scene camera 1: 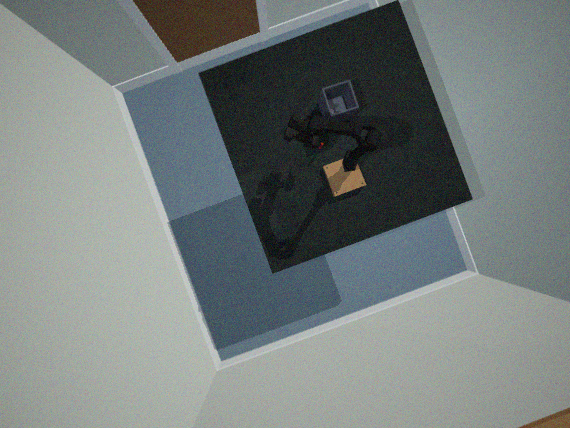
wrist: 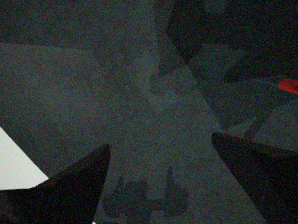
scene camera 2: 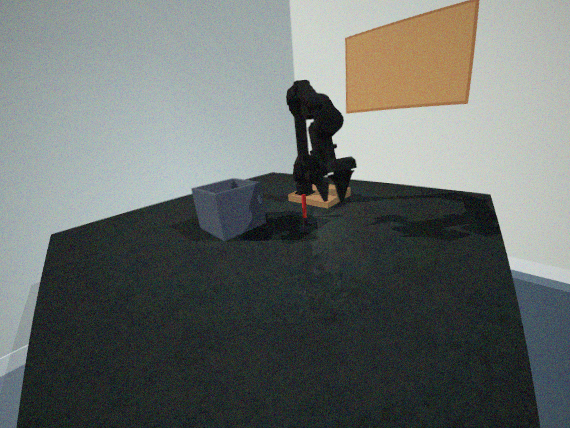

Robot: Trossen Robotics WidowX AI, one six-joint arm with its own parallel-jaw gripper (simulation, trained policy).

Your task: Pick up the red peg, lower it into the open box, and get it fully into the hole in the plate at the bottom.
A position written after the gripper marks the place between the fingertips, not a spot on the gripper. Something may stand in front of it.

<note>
In view: the gripper (scene camera 2: 333, 201).
The gripper shows as well in the wrist view (wrist: 161, 143).
</note>
